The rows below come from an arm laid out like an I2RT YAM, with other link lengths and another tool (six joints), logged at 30 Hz.
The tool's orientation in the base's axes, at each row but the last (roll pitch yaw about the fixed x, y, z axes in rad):
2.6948, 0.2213, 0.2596
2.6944, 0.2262, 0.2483
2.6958, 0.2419, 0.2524
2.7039, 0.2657, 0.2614
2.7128, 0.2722, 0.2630
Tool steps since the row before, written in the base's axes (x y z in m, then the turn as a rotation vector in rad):
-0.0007, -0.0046, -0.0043, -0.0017, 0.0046, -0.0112
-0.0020, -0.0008, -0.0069, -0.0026, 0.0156, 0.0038
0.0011, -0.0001, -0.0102, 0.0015, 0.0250, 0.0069
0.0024, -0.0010, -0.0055, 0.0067, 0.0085, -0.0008
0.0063, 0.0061, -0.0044, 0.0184, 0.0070, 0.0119
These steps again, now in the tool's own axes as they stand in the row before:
-0.0009, 0.0019, 0.0060, 0.0020, -0.0092, 0.0078
-0.0005, -0.0029, 0.0066, 0.0004, -0.0125, -0.0104
0.0035, -0.0038, 0.0089, 0.0058, -0.0178, -0.0180
0.0034, -0.0006, 0.0050, 0.0086, -0.0052, -0.0041
0.0086, -0.0048, 0.0002, 0.0157, 0.0052, -0.0160

